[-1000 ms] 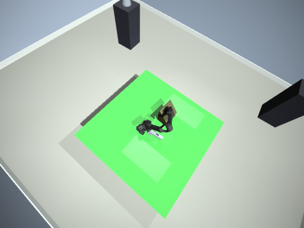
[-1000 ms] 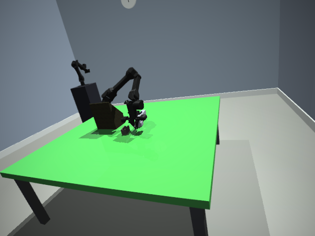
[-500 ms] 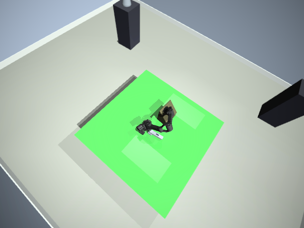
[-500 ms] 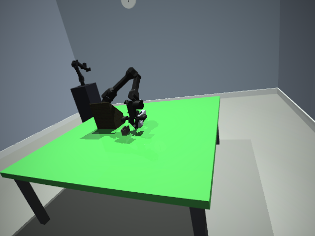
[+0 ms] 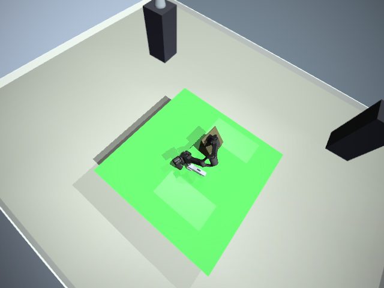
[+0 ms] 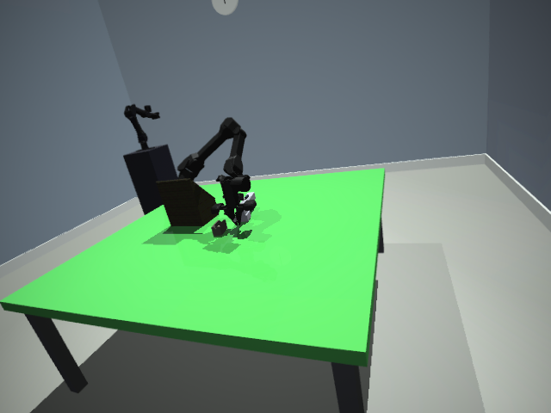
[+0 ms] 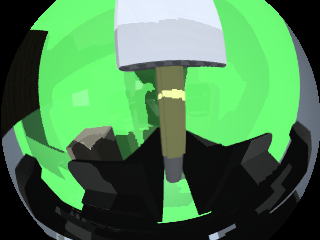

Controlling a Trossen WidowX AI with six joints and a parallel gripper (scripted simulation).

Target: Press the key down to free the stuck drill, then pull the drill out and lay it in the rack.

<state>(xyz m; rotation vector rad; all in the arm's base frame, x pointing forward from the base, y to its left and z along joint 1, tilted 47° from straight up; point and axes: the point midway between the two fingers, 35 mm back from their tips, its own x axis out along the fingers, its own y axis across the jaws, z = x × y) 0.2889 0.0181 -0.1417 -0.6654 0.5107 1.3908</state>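
Now: gripper tip 4 cm to the right of the yellow drill and 4 cm below it. Also, from my gripper tip: grey block (1 cm behind, 14 cm to the left, 4 cm above); rack (7 cm behind, 3 cm to the right, 1 cm above).
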